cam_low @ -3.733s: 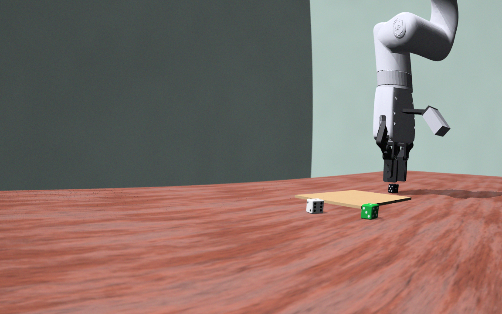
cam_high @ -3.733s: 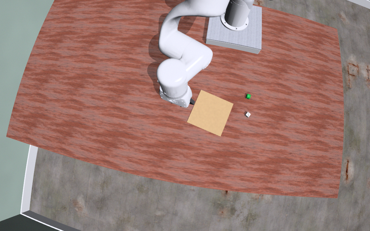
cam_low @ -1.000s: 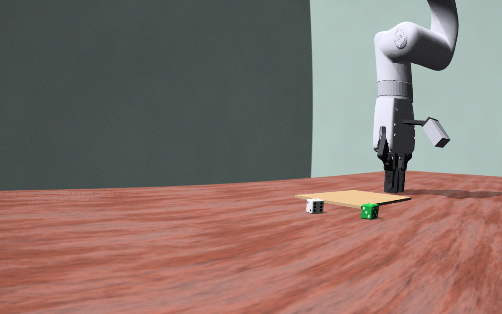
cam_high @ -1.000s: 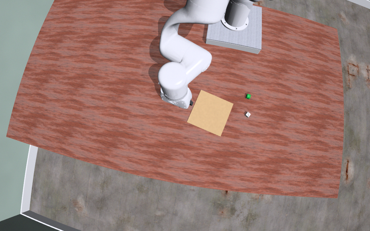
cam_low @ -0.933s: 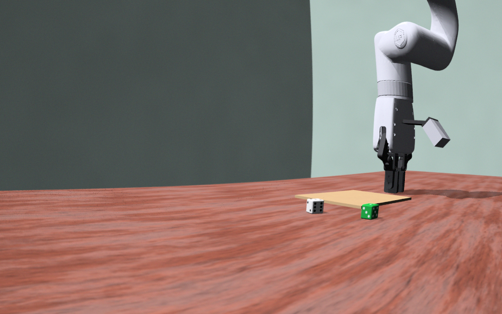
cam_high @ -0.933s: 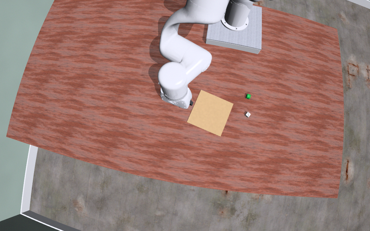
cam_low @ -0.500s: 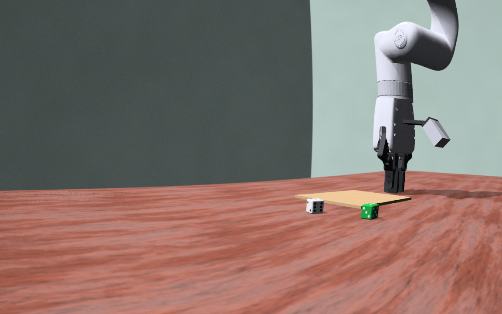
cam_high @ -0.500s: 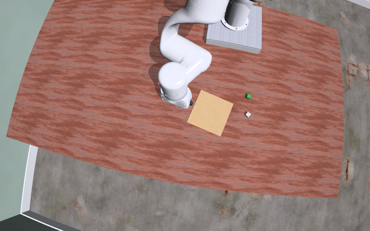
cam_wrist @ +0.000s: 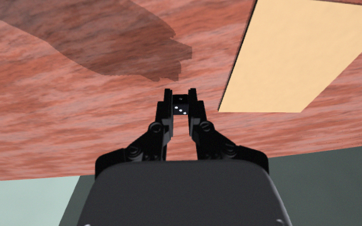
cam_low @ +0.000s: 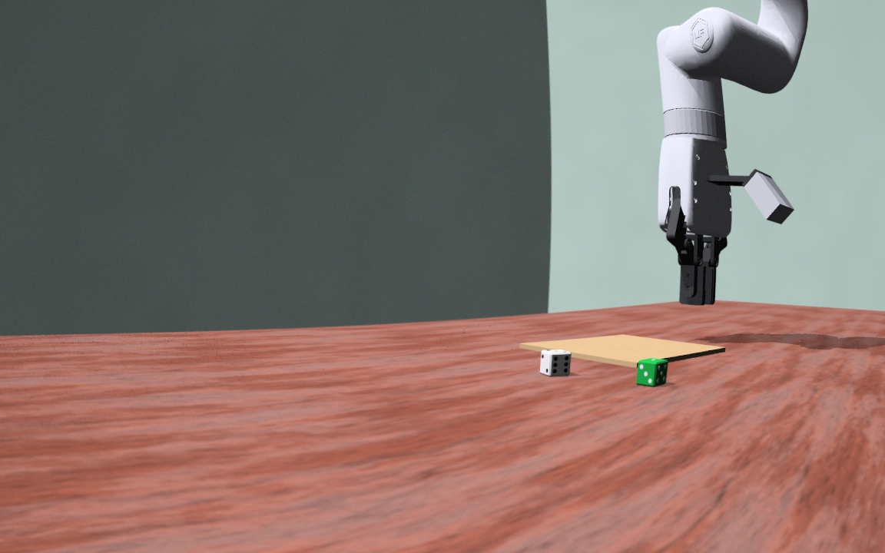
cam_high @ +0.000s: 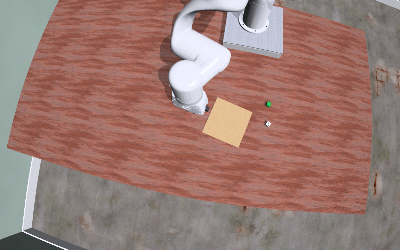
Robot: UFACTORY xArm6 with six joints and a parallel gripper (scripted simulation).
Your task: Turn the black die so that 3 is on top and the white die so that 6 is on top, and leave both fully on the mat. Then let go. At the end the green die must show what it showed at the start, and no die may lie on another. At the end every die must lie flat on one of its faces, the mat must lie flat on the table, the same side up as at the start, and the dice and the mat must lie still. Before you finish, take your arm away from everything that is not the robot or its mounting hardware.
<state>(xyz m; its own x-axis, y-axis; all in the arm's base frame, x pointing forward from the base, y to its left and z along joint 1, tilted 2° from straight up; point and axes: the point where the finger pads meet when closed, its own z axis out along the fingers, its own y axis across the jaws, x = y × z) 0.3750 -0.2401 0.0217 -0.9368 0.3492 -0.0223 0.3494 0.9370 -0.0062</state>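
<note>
Right now my hand is 4 cm short of the tan mat, 13 cm to the right of it and 6 cm above it. From my hand the other things lie so: green die (3 cm behind, 28 cm to the left, 5 cm below); white die (4 cm ahead, 28 cm to the left, 5 cm below); black die (1 cm below).
</note>
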